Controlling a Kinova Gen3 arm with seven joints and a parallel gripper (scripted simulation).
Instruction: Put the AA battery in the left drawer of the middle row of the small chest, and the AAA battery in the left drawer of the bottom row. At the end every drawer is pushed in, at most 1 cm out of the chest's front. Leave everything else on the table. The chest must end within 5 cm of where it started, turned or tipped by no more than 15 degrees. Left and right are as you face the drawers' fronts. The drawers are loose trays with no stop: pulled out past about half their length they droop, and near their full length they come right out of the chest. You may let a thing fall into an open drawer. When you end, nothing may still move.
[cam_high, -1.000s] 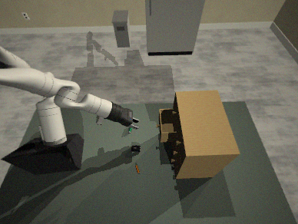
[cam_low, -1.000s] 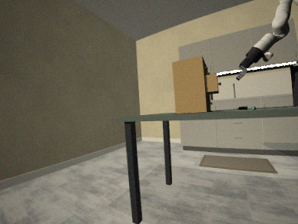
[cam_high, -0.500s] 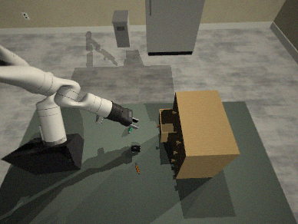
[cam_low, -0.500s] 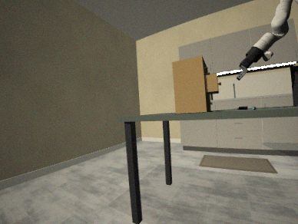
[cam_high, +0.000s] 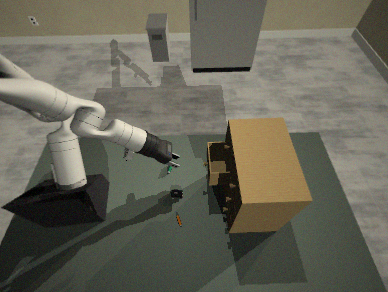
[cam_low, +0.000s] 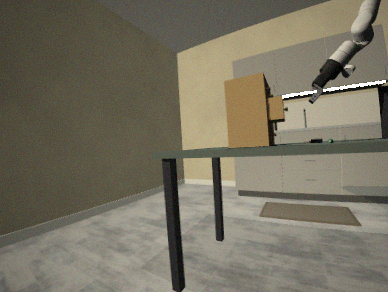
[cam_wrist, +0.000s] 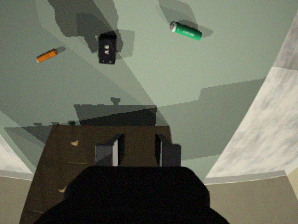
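Right now my hand is 4 cm past the green battery, 7 cm to the right of it and 19 cm above it. The rest, counted from my hand: thin orange battery 2 cm ahead, 17 cm to the right, 19 cm below; small black block 1 cm ahead, 6 cm to the right, 19 cm below.
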